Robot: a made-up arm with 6 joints. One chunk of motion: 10 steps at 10 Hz.
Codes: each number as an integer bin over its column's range. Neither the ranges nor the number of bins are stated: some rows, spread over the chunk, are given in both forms.
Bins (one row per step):
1: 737 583 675 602 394 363
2: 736 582 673 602 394 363
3: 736 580 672 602 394 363
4: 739 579 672 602 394 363
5: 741 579 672 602 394 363
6: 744 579 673 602 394 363
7: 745 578 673 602 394 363
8: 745 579 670 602 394 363
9: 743 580 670 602 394 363
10: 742 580 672 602 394 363
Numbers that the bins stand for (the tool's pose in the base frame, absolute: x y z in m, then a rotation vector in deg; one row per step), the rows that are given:
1: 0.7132 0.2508 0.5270 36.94 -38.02 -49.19
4: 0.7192 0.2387 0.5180 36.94 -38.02 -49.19
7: 0.7372 0.2357 0.5210 36.94 -38.02 -49.19
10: 0.7282 0.2417 0.5180 36.94 -38.02 -49.19
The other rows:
2: 0.7102 0.2477 0.5210 36.94 -38.02 -49.19
3: 0.7102 0.2417 0.5180 36.94 -38.02 -49.19
5: 0.7252 0.2387 0.5180 36.94 -38.02 -49.19
6: 0.7342 0.2387 0.5210 36.94 -38.02 -49.19
8: 0.7372 0.2387 0.5120 36.94 -38.02 -49.19
9: 0.7312 0.2417 0.5120 36.94 -38.02 -49.19

